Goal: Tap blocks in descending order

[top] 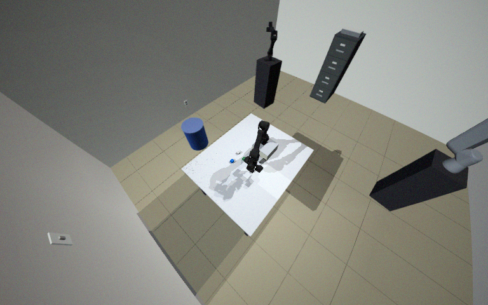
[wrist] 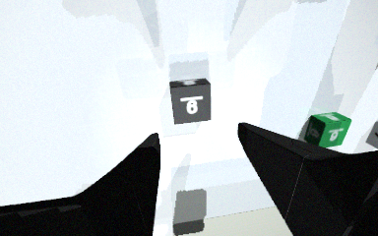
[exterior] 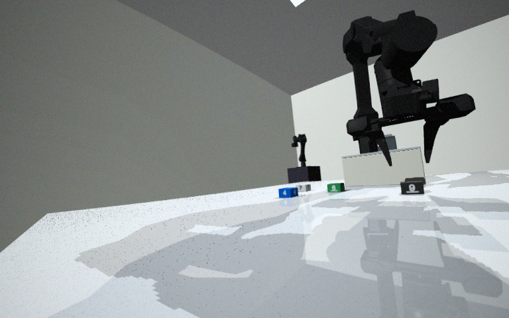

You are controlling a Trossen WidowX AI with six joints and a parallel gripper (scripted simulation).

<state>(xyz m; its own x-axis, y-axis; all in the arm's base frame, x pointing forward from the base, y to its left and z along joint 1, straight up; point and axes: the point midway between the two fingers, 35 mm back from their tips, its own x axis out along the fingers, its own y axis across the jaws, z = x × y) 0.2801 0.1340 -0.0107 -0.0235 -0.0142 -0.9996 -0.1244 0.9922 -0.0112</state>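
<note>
My gripper tip is 4 cm above the black block marked 9 and 1 cm short of it. The rest, counted from my gripper tip: green block (15 cm to the right, 4 cm below, 2 cm behind); then pale grey block marked 7 (25 cm to the right, 4 cm below, 3 cm behind); then blue block marked 4 (22 cm to the right, 8 cm ahead, 4 cm below).
</note>
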